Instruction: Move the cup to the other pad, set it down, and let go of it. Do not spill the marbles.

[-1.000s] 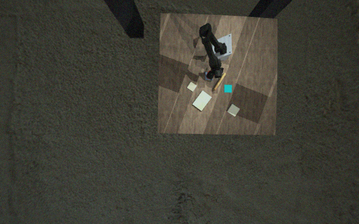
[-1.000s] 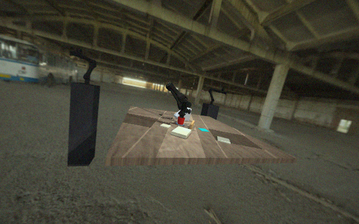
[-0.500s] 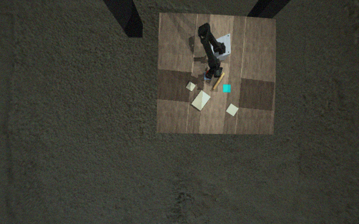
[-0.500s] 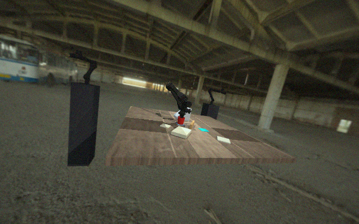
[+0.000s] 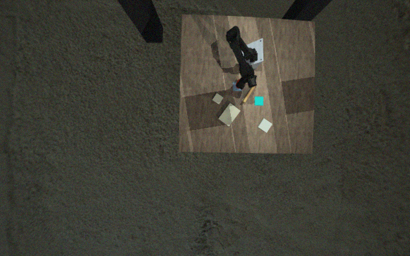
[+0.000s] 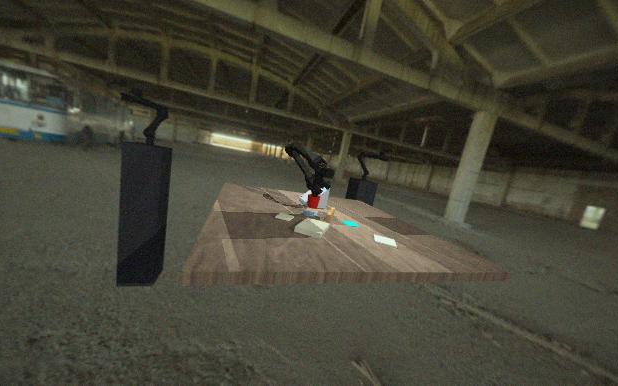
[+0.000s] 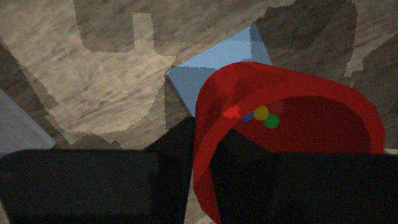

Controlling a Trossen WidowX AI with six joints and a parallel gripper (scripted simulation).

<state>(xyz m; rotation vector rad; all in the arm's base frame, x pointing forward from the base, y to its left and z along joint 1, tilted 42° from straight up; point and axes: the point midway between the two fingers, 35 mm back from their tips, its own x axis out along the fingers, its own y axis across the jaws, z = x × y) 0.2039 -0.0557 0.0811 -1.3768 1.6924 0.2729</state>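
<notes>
The teal pad lies 190 mm to the left of my gripper tip, 150 mm ahead of it and 90 mm below it. From my gripper tip the other things lie so: tan wooden stick: 90 mm to the left, 90 mm ahead, 60 mm below; then light blue pad: 90 mm below, 20 mm to the right, 20 mm ahead; then red cup: 30 mm ahead, 20 mm to the right.
</notes>
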